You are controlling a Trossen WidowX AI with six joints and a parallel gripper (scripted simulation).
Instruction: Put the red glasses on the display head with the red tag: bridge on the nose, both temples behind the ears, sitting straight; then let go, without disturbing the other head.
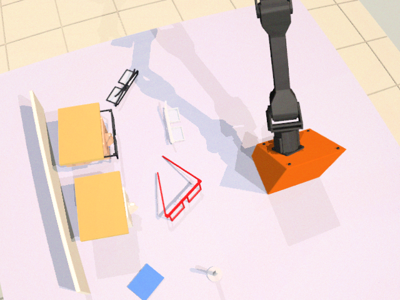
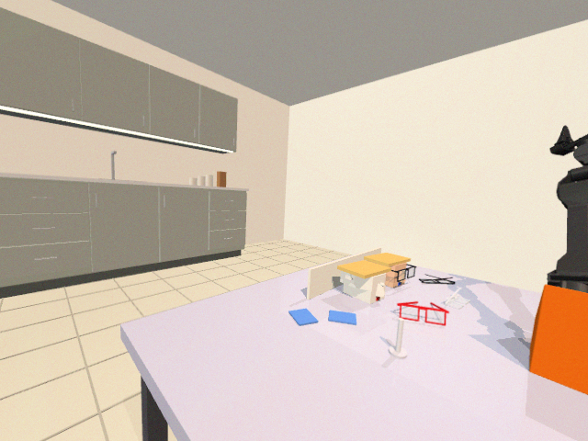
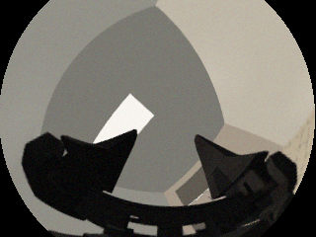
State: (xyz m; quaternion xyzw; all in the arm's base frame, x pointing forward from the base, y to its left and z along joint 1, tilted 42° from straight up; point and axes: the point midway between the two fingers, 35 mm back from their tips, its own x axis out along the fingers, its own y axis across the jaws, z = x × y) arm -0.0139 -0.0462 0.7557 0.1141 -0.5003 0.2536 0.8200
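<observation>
Now: gripper tip 54 cm short of the skin-coloured head, 23 cm to the right of it and 64 cm above it. The rest, counted from my gripper tip: cream board: 69 cm ahead, 31 cm to the left, 64 cm below; then white peg: 42 cm ahead, 72 cm to the left, 67 cm below; then display head: 57 cm ahead, 45 cm to the left, 64 cm below.
</observation>
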